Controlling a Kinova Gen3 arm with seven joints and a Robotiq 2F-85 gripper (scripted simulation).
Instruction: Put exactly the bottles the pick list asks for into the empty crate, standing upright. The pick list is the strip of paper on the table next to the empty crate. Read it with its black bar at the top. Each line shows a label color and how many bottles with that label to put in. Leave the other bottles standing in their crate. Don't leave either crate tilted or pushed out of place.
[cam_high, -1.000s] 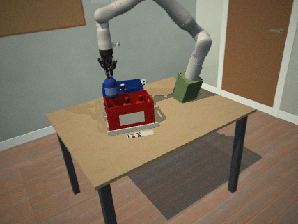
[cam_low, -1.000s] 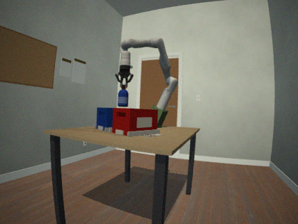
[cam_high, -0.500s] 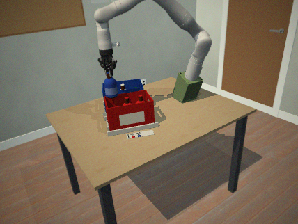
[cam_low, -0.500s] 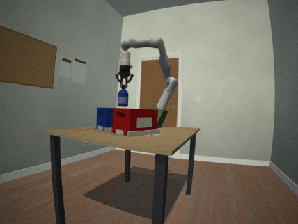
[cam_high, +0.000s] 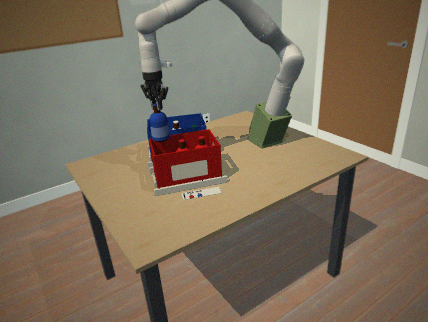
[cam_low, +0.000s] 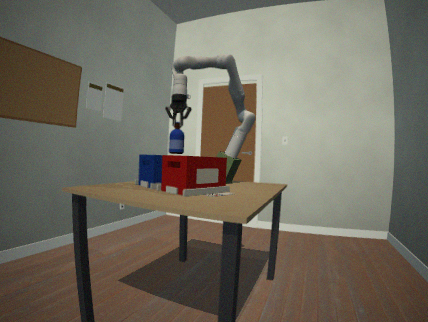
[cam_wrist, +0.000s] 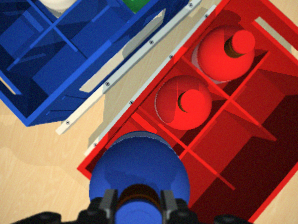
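Right now the blue-label bottle is 7 cm below my hand. Round my hand: red crate (7 cm behind, 6 cm to the left, 25 cm below); blue crate (13 cm behind, 17 cm to the right, 25 cm below); green-label bottle (20 cm behind, 10 cm to the right, 25 cm below).
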